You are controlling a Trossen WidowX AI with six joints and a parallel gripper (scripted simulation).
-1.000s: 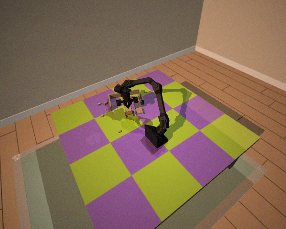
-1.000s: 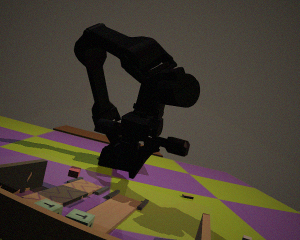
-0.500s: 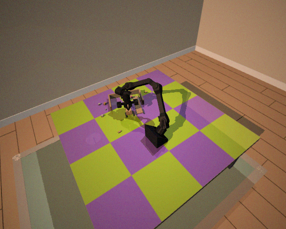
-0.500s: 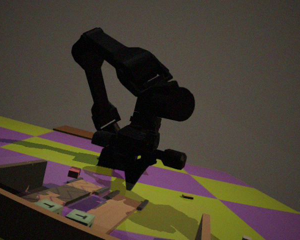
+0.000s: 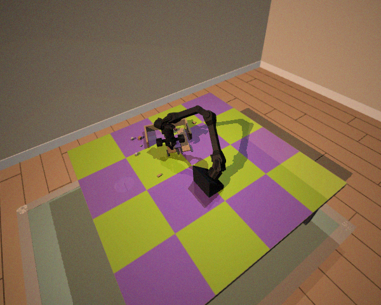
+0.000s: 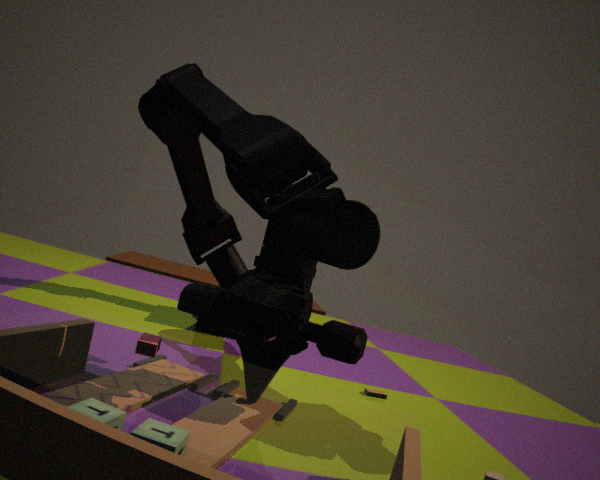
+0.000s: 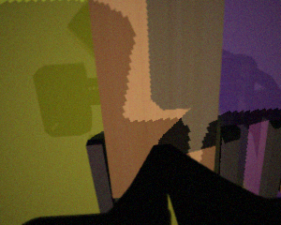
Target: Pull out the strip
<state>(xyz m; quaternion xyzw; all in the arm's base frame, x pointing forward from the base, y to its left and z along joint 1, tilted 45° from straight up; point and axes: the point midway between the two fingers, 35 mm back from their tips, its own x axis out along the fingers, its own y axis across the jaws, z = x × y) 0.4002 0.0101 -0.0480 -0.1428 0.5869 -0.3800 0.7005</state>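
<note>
Right now the tan strip is 90 mm ahead of my gripper tip and 30 mm to the right of it. The rest, counted from my gripper tip: small red cube 110 mm ahead, 100 mm to the right, 60 mm above.
</note>
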